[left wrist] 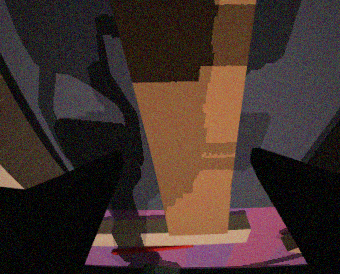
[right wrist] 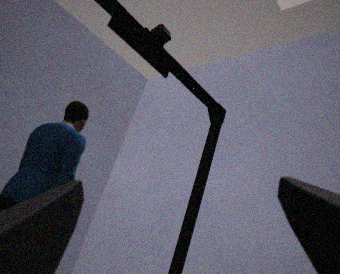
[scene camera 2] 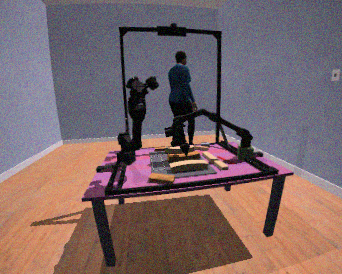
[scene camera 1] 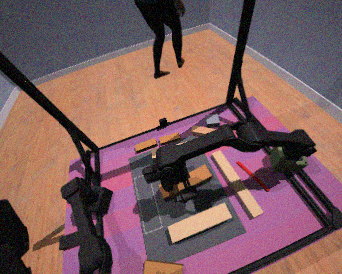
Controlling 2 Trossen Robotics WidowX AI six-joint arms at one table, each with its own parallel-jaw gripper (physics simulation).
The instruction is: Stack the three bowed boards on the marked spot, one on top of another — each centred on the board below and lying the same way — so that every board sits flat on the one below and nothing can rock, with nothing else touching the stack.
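Seen in the pictures: left gripper, fingertip midpoint: (left wrist: 186, 155) (scene camera 2: 185, 154) (scene camera 1: 187, 181); right gripper, fingertip midpoint: (right wrist: 181, 188) (scene camera 1: 2, 218); left arm's base, link origin: (scene camera 2: 245, 146) (scene camera 1: 291, 153); right arm's base, link origin: (scene camera 2: 126, 151) (scene camera 1: 91, 197).
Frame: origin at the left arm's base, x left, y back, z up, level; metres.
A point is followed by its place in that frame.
A brown bowed board (scene camera 1: 201, 174) @(x 0.095, y -0.376, z -0.044 m) (scene camera 2: 183, 156) @(x 0.161, y -0.440, z -0.049 m) (left wrist: 195, 200) @(x 0.099, y -0.389, z -0.045 m) lies on the grey mat (scene camera 1: 227, 237) @(x 0.325, y -0.274, z -0.086 m), partly hidden by the left arm. A pale bowed board (scene camera 1: 200, 223) @(x 0.290, y -0.377, z -0.036 m) (scene camera 2: 189, 165) @(x 0.311, y -0.371, z -0.048 m) lies in front of it. Another pale bowed board (scene camera 2: 179, 149) @(x -0.003, y -0.507, z -0.053 m) lies behind; the arm hides most of it in scene camera 1. The white outline (scene camera 1: 139, 206) @(x 0.249, y -0.646, z -0.086 m) marks a spot at the mat's left, with no board inside. My left gripper (scene camera 2: 185, 151) @(x 0.129, y -0.435, z -0.044 m) (left wrist: 186, 155) @(x 0.129, y -0.435, z -0.044 m) is open above the brown board, a finger to each side in its wrist view. My right gripper (scene camera 2: 152, 83) @(x 0.347, y -0.589, z 0.461 m) (right wrist: 181, 188) @(x 0.347, y -0.589, z 0.461 m) is open, raised high.
A long pale plank (scene camera 1: 235, 182) @(x 0.114, y -0.228, z -0.071 m) and a red stick (scene camera 1: 252, 176) @(x 0.076, y -0.147, z -0.088 m) lie right of the mat. Brown blocks (scene camera 1: 146, 145) @(x -0.060, y -0.675, z -0.069 m) (scene camera 1: 169, 138) @(x -0.111, y -0.552, z -0.071 m), a pale block (scene camera 1: 203, 130) @(x -0.165, y -0.367, z -0.067 m) and a grey block (scene camera 1: 213, 119) @(x -0.236, y -0.311, z -0.057 m) lie along the back. Another brown block (scene camera 1: 163, 267) @(x 0.444, y -0.501, z -0.064 m) (scene camera 2: 162, 177) @(x 0.464, y -0.496, z -0.066 m) lies at the front left.
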